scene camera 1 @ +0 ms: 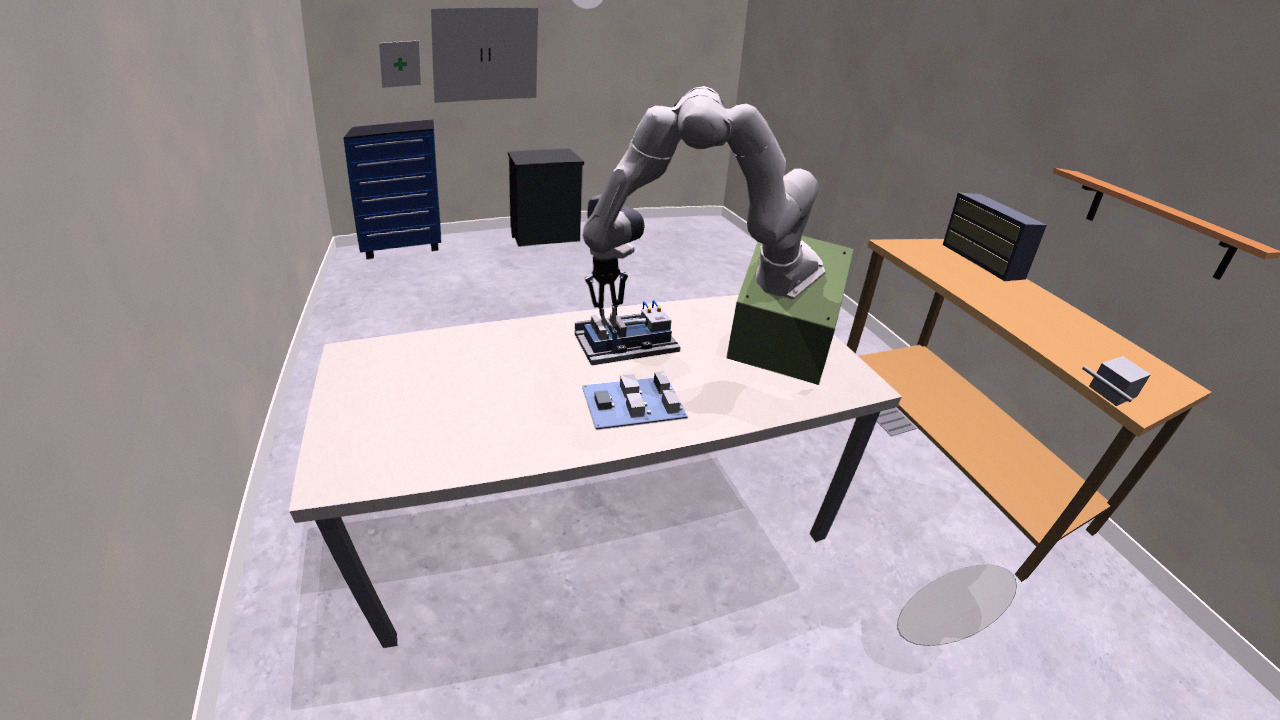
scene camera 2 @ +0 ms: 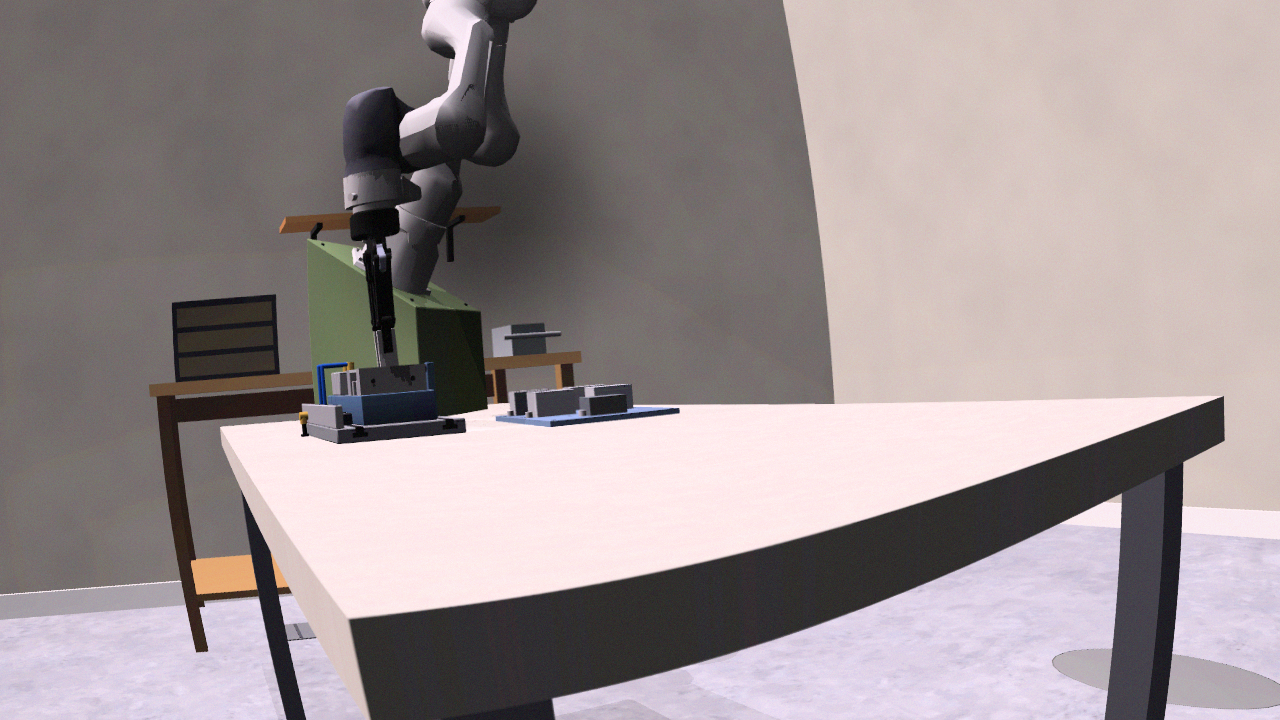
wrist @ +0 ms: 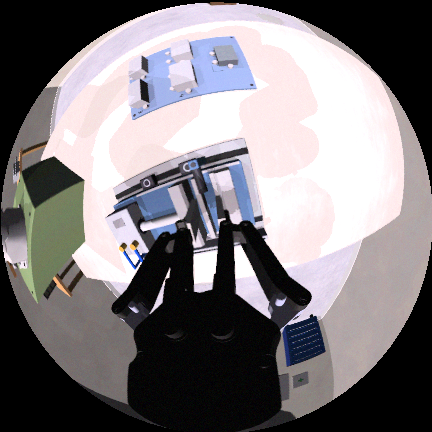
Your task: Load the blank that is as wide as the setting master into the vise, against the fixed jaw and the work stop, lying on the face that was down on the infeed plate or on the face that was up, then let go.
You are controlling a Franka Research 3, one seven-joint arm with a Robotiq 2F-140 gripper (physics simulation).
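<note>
My gripper (scene camera 1: 611, 317) (scene camera 2: 384, 360) (wrist: 207, 205) points down over the vise (scene camera 1: 633, 354) (scene camera 2: 390, 409) (wrist: 150, 201). Its fingers stand partly apart, low at the jaws, with no blank seen between them. In the wrist view the pale fixed jaw (wrist: 226, 187) is right of the fingertips' gap and the moving jaw (wrist: 178, 197) left of it. The work stop (wrist: 198, 177) reaches in from the vise's edge. The blue infeed plate (scene camera 1: 605, 419) (wrist: 220, 82) bears several pale blanks and a darker grey block (scene camera 1: 603, 399) (wrist: 225, 54). Which is the setting master, I cannot tell. Fingers partly hide the jaw gap.
The cylinder block (scene camera 1: 657, 318) (wrist: 120, 223) with blue hoses stands at one end of the vise. The green robot pedestal (scene camera 1: 778, 331) (scene camera 2: 447, 358) (wrist: 57, 220) is beside it. The table edge (scene camera 1: 537, 474) runs in front. A wooden workbench (scene camera 1: 1056, 326) stands at the right wall.
</note>
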